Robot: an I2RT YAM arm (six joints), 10 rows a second.
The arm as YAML. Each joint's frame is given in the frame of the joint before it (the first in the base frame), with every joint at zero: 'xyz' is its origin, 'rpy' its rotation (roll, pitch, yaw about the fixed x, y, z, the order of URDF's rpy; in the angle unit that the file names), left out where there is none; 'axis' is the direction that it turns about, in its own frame. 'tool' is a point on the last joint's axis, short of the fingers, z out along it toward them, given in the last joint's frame.
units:
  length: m
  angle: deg
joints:
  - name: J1
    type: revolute
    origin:
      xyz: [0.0, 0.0, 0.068]
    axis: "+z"
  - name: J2
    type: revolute
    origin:
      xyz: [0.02, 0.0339, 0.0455]
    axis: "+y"
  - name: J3
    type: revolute
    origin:
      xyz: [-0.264, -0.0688, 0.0]
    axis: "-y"
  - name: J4
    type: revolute
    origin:
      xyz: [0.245, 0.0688, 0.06]
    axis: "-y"
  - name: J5
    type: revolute
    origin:
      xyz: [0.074, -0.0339, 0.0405]
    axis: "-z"
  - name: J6
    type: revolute
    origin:
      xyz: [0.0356, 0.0, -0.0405]
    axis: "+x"
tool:
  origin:
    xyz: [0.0, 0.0, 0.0]
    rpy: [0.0, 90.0, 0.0]
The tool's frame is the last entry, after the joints.
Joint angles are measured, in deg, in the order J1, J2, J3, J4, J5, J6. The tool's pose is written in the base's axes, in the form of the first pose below.
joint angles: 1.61, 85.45, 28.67, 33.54, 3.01, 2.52
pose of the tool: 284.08 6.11 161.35 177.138 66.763 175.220
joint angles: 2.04, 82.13, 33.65, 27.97, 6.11, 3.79
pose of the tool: 293.59 6.67 193.02 175.945 69.558 171.193
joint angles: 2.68, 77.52, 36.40, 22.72, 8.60, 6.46
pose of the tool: 290.52 8.27 220.87 169.143 71.471 162.189
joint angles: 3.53, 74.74, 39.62, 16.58, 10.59, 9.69
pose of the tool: 288.62 11.25 241.67 161.929 70.806 153.315
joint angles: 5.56, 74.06, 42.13, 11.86, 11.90, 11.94
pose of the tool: 288.74 20.73 251.35 159.568 69.002 151.161
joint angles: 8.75, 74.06, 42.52, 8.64, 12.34, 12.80
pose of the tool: 285.70 36.28 248.00 162.071 66.451 155.950
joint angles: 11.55, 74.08, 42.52, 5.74, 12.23, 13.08
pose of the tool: 281.41 49.81 242.89 165.026 63.856 161.420
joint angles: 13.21, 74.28, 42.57, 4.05, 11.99, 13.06
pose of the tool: 278.98 57.89 239.37 166.836 62.202 164.917
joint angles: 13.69, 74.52, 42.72, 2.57, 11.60, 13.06
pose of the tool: 278.00 60.35 236.65 168.015 60.725 166.775
